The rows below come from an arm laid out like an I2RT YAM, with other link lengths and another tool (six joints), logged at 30 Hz.
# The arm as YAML. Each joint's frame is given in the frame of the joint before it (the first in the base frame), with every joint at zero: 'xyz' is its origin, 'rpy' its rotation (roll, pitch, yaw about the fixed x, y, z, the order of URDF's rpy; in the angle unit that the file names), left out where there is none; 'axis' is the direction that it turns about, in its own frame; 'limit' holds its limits. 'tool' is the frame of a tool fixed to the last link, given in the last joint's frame.
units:
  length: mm
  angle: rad
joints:
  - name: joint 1
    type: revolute
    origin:
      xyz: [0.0, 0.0, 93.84]
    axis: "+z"
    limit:
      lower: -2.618
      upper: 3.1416
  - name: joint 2
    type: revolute
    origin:
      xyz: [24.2, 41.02, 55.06]
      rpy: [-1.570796, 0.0, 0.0]
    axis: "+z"
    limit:
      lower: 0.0
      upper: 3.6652
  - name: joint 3
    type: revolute
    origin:
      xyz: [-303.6, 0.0, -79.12]
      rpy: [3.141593, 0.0, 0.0]
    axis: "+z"
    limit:
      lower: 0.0
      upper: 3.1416
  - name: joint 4
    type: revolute
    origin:
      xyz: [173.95, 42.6, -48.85]
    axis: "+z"
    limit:
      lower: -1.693
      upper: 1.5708
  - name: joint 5
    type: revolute
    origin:
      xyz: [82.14, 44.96, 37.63]
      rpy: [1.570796, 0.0, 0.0]
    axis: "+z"
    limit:
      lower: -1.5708
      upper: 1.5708
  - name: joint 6
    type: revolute
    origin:
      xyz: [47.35, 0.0, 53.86]
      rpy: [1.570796, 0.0, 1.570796]
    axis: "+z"
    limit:
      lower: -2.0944
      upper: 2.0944
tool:
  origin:
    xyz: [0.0, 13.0, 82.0]
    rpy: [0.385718, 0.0, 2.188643]
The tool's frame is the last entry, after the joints.
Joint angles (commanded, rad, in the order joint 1, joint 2, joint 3, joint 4, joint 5, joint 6), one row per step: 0.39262, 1.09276, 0.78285, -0.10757, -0.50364, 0.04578; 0.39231, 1.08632, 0.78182, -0.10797, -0.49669, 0.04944; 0.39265, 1.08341, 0.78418, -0.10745, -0.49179, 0.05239; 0.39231, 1.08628, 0.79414, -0.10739, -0.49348, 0.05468; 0.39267, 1.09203, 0.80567, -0.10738, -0.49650, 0.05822; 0.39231, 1.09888, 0.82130, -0.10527, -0.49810, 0.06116; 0.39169, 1.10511, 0.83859, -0.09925, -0.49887, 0.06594; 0.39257, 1.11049, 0.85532, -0.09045, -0.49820, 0.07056; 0.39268, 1.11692, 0.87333, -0.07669, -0.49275, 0.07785; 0.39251, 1.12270, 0.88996, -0.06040, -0.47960, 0.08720; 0.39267, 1.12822, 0.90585, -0.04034, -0.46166, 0.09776; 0.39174, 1.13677, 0.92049, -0.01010, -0.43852, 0.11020; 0.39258, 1.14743, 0.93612, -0.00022, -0.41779, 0.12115; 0.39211, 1.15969, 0.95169, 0.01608, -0.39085, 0.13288; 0.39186, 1.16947, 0.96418, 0.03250, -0.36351, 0.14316
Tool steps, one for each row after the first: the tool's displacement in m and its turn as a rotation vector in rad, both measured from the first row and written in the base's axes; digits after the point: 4 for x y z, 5 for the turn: -0.0004, -0.0011, 0.0007, 0.00137, -0.00295, -0.00796; -0.0002, -0.0014, 0.0022, 0.00346, -0.00684, -0.01315; 0.0011, -0.0008, 0.0051, 0.00814, -0.01145, -0.01274; 0.0027, 0.0004, 0.0080, 0.01347, -0.01366, -0.01082; 0.0053, 0.0016, 0.0125, 0.01991, -0.02125, -0.01067; 0.0083, 0.0029, 0.0183, 0.02948, -0.03328, -0.01209; 0.0113, 0.0043, 0.0246, 0.03971, -0.04845, -0.01319; 0.0154, 0.0054, 0.0320, 0.05198, -0.06708, -0.02026; 0.0200, 0.0058, 0.0393, 0.06399, -0.08690, -0.03536; 0.0251, 0.0059, 0.0472, 0.07716, -0.10939, -0.05491; 0.0318, 0.0056, 0.0559, 0.09315, -0.13650, -0.08088; 0.0372, 0.0056, 0.0608, 0.10074, -0.14469, -0.10265; 0.0439, 0.0049, 0.0664, 0.10977, -0.15751, -0.13179; 0.0498, 0.0039, 0.0715, 0.11829, -0.17095, -0.16071
